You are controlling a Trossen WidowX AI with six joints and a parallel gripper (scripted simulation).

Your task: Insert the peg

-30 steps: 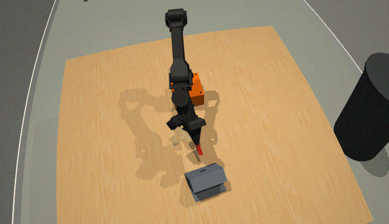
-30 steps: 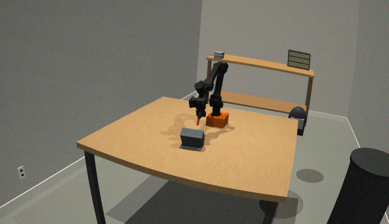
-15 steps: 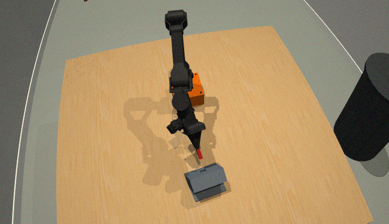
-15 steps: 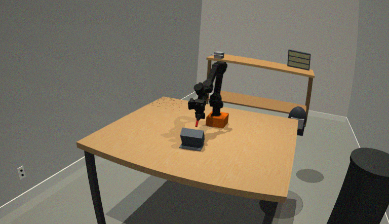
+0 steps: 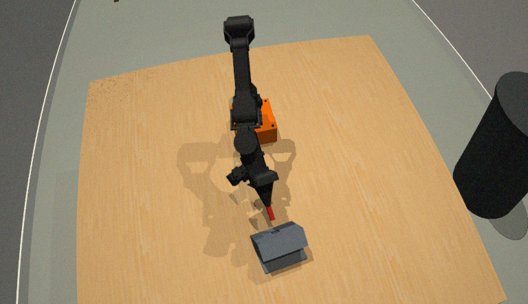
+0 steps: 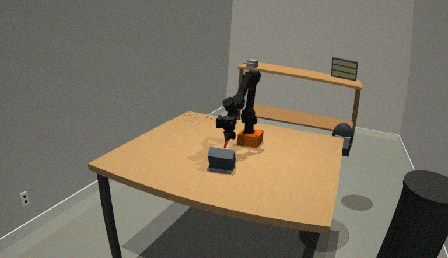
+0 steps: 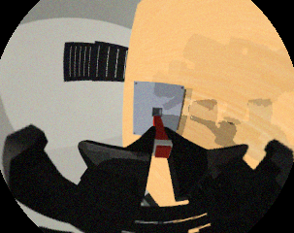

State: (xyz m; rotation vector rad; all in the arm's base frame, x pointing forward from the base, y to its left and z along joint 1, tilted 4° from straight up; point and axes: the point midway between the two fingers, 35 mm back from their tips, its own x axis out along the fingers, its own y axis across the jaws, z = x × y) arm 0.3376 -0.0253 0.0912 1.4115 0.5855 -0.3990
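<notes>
Right now the grey sloped panel is 80 mm ahead of my gripper tip, 10 mm to the left of it and 70 mm below it. Also, from my gripper tip: red peg: 10 mm behind, 10 mm above.
</notes>
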